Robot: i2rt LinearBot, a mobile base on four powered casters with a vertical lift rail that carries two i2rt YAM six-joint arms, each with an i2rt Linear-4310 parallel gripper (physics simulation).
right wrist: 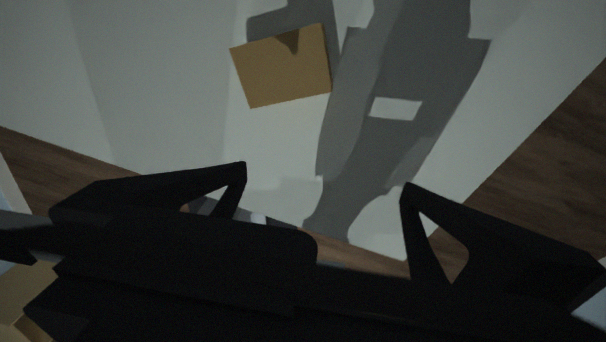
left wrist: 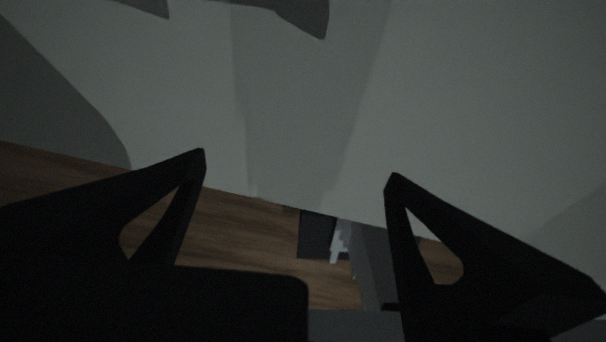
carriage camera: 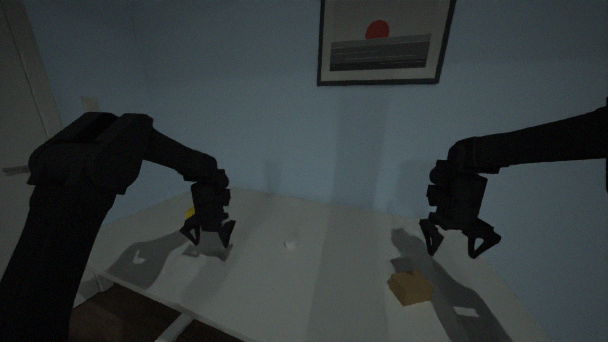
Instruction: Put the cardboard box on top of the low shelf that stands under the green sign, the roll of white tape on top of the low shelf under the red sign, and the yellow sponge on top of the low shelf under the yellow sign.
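Places are measured from the left arm's base along level axes (x back, y down, z right), in millimetres.
Where they show: left gripper, fingertip midpoint: (left wrist: 298, 170) (carriage camera: 211, 245); right gripper, fingertip midpoint: (right wrist: 322, 180) (carriage camera: 450, 256).
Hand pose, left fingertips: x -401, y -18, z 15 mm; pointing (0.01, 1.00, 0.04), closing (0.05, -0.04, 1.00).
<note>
After its pixels a point has its place.
The brown cardboard box (carriage camera: 411, 288) @[x -342, y 25, z 601 mm] (right wrist: 282, 70) @[x -371, y 25, z 617 mm] lies on the white table, at the lower right in the carriage view. The white tape roll (carriage camera: 290, 245) @[x -528, y 60, z 246 mm] is a small pale shape near the table's middle. The yellow sponge (carriage camera: 190, 213) @[x -672, y 37, z -241 mm] lies at the table's far left, partly hidden behind my left gripper. My left gripper (carriage camera: 210, 240) @[x -401, y -18, z 15 mm] (left wrist: 298, 170) @[x -401, y -18, z 15 mm] is open and empty above the left part of the table. My right gripper (carriage camera: 452, 252) @[x -331, y -96, z 667 mm] (right wrist: 322, 180) @[x -331, y -96, z 667 mm] is open and empty, higher than the box and beyond it in the carriage view. The low shelves and the coloured signs do not show.
The white table (carriage camera: 250, 300) @[x -308, y 75, z 165 mm] stands against a blue wall (carriage camera: 270, 125) @[x -1094, y -352, z 41 mm]. A framed picture (carriage camera: 385, 80) @[x -904, y -585, z 632 mm] with a red disc hangs on the wall. A door (carriage camera: 20, 100) @[x -802, y -442, z -1112 mm] stands at the far left. Brown wooden floor (left wrist: 240, 225) @[x 713, y 795, z -237 mm] (right wrist: 550, 160) @[x 32, y 795, z 1706 mm] shows past the table's edges. Arm shadows cross the table top.
</note>
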